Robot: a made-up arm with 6 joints. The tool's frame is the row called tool.
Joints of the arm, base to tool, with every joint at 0 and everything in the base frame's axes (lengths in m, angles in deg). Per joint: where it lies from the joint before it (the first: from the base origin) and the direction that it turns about. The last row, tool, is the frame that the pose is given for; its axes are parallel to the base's.
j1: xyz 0 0 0.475 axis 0 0 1
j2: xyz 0.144 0 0 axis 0 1 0
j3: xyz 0 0 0.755 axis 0 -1 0
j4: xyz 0 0 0.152 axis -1 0 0
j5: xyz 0.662 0 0 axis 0 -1 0
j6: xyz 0.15 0 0 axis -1 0 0
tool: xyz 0 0 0
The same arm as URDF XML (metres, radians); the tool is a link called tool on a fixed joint. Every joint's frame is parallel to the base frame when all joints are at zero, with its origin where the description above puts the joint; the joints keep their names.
<robot name="arm">
<link name="base_link"/>
<link name="link1"/>
<link name="link2"/>
<link name="link3"/>
<link name="link4"/>
<link name="link5"/>
<link name="link6"/>
<link name="tool"/>
<joint name="j1" type="continuous"><parent link="base_link"/><child link="link1"/><origin xyz="0 0 0.475" rpy="0 0 0"/><axis xyz="0 0 1"/></joint>
<joint name="j2" type="continuous"><parent link="link1"/><child link="link2"/><origin xyz="0.144 0 0" rpy="0 0 0"/><axis xyz="0 1 0"/></joint>
<joint name="j3" type="continuous"><parent link="link2"/><child link="link3"/><origin xyz="0 0 0.755" rpy="0 0 0"/><axis xyz="0 -1 0"/></joint>
<joint name="j4" type="continuous"><parent link="link3"/><child link="link4"/><origin xyz="0 0 0.152" rpy="0 0 0"/><axis xyz="-1 0 0"/></joint>
<joint name="j5" type="continuous"><parent link="link4"/><child link="link5"/><origin xyz="0.662 0 0" rpy="0 0 0"/><axis xyz="0 -1 0"/></joint>
<joint name="j6" type="continuous"><parent link="link5"/><child link="link6"/><origin xyz="0.15 0 0" rpy="0 0 0"/><axis xyz="-1 0 0"/></joint>
<joint name="tool_fixed" type="fixed"><parent link="link6"/><child link="tool"/><origin xyz="0 0 0" rpy="0 0 0"/></joint>
</robot>

